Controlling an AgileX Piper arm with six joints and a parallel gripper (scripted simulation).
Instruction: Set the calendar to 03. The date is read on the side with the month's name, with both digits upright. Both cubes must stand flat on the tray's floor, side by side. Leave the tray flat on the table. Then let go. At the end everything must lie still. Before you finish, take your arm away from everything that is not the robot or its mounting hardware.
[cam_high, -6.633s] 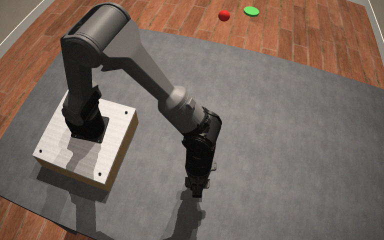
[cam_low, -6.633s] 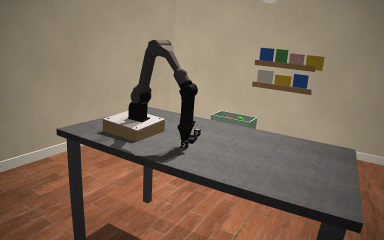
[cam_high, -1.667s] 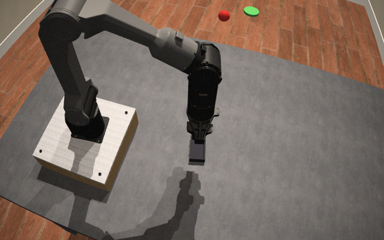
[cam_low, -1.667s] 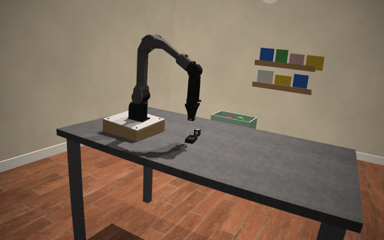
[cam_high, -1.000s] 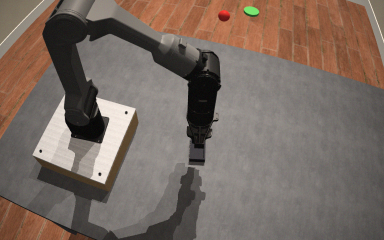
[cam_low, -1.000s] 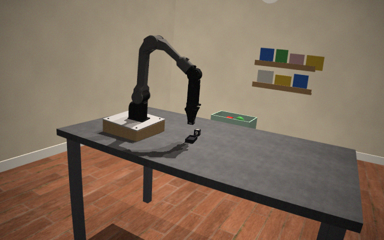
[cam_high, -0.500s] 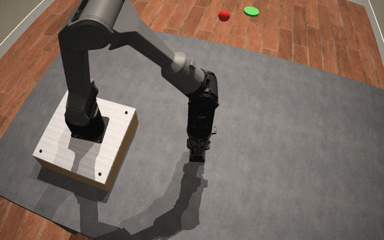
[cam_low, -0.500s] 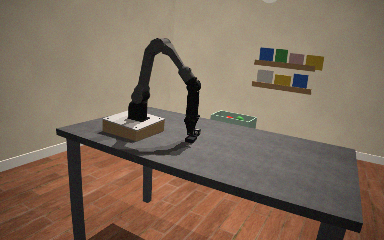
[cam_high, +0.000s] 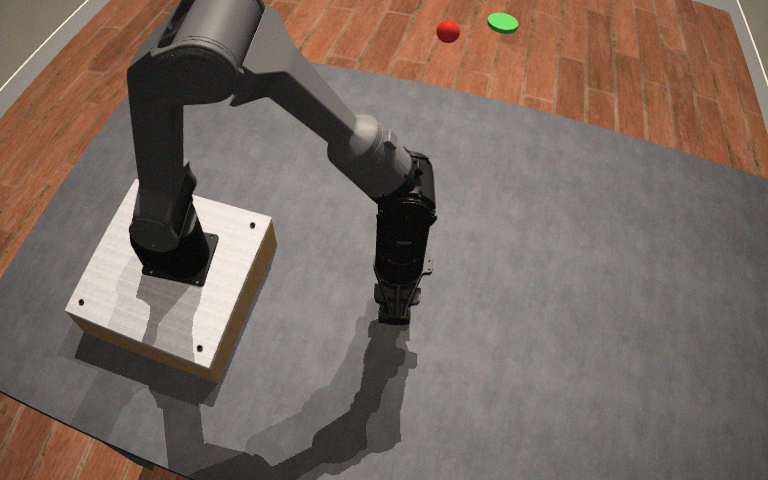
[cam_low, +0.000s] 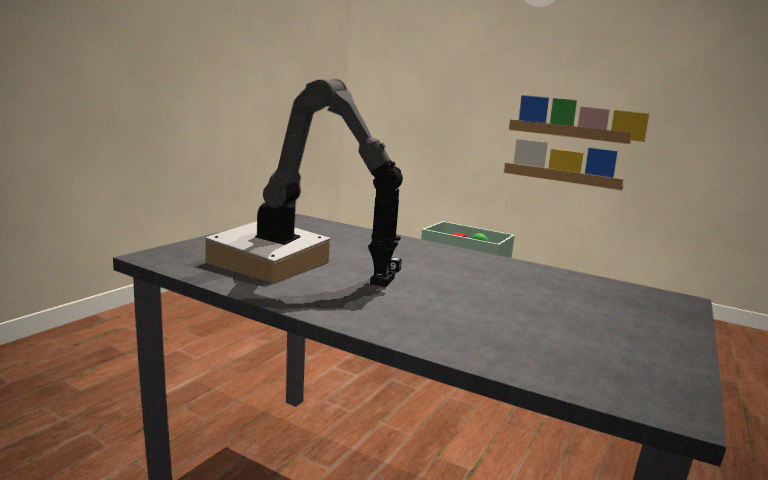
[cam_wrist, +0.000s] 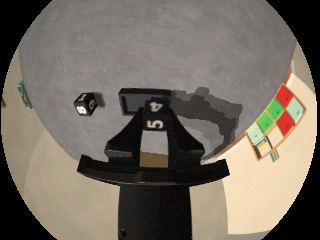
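The black cube is right at my hand. Also, from my hand: dark tray 3 cm below, 2 cm to the left.
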